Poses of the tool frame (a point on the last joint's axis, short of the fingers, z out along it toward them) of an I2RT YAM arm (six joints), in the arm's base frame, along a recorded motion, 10 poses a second.
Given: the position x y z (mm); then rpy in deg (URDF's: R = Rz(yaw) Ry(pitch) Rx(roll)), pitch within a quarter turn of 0, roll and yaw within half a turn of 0.
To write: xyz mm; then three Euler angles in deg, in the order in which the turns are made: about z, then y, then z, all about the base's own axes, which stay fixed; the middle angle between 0 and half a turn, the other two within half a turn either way. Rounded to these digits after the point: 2 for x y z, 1 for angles.
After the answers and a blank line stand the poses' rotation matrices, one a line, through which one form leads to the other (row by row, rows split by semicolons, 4 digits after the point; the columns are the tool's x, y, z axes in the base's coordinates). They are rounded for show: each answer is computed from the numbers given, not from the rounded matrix.
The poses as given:
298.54 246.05 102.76 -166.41 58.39 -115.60
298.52 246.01 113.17 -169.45 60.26 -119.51
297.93 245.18 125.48 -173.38 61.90 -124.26
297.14 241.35 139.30 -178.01 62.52 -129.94
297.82 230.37 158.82 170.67 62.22 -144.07
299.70 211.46 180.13 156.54 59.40 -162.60
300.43 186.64 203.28 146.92 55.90 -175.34
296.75 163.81 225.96 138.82 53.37 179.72
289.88 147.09 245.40 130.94 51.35 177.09
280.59 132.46 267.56 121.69 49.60 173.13
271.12 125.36 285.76 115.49 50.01 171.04
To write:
298.54 246.05 102.76 -8.2 120.6 48.6
298.52 246.01 113.17 -6.0 119.2 48.4
297.93 245.18 125.48 -3.5 117.9 48.2
297.14 241.35 139.30 -1.0 117.5 47.8
297.82 230.37 158.82 4.9 117.4 46.4
299.70 211.46 180.13 13.2 117.8 44.2
300.43 186.64 203.28 20.3 118.0 42.9
296.75 163.81 225.96 26.1 116.7 47.2
289.88 147.09 245.40 31.1 114.2 53.0
280.59 132.46 267.56 35.9 109.9 57.9
271.12 125.36 285.76 37.1 106.1 61.0

-0.2265 -0.7901 0.5696; -0.4727 0.6005 0.6450; -0.8516 -0.1232 -0.5095
-0.2443 -0.7772 0.5798; -0.4317 0.6226 0.6527; -0.8683 -0.0908 -0.4877
-0.2652 -0.7637 0.5886; -0.3893 0.6432 0.6593; -0.8821 -0.0543 -0.4679
-0.2962 -0.7465 0.5958; -0.3538 0.6652 0.6575; -0.8872 -0.0160 -0.4612
-0.3774 -0.6952 0.6118; -0.2735 0.7149 0.6436; -0.8847 0.0756 -0.4599
-0.4857 -0.6013 0.6344; -0.1522 0.7729 0.6160; -0.8607 0.2027 -0.4670
-0.5588 -0.5185 0.6472; -0.0455 0.7984 0.6004; -0.8281 0.3060 -0.4698
-0.5966 -0.5247 0.6072; 0.0029 0.7552 0.6555; -0.8025 0.3928 -0.4491
-0.6238 -0.5559 0.5494; 0.0317 0.6844 0.7284; -0.7810 0.4718 -0.4093
-0.6435 -0.5805 0.4990; 0.0775 0.5991 0.7969; -0.7615 0.5515 -0.3405
-0.6348 -0.6161 0.4663; 0.1001 0.5328 0.8403; -0.7662 0.5801 -0.2766

